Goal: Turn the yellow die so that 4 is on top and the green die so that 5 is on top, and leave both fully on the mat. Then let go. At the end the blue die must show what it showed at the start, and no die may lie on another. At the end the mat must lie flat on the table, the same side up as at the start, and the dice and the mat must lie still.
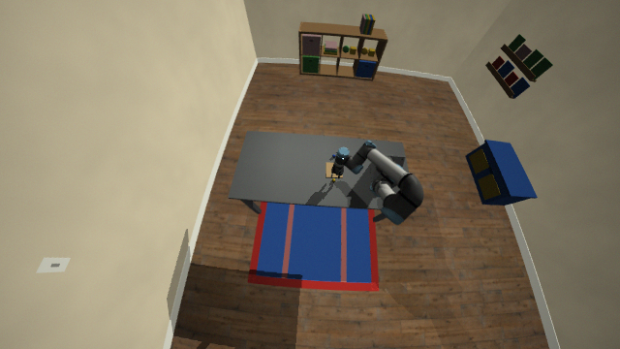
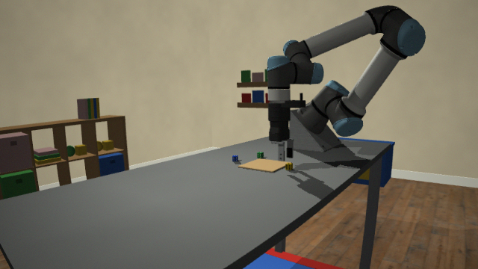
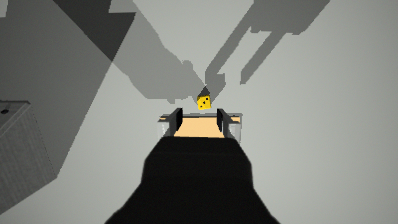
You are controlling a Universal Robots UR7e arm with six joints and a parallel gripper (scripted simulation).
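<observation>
Now: the yellow die 4 cm below my hand, 2 cm to the left of it and 1 cm ahead of it. Also, from my hand: tan mat 8 cm to the right, 5 cm below; blue die 22 cm to the right, 4 cm below, 1 cm behind; green die 16 cm to the right, 11 cm behind, 4 cm below.
</observation>
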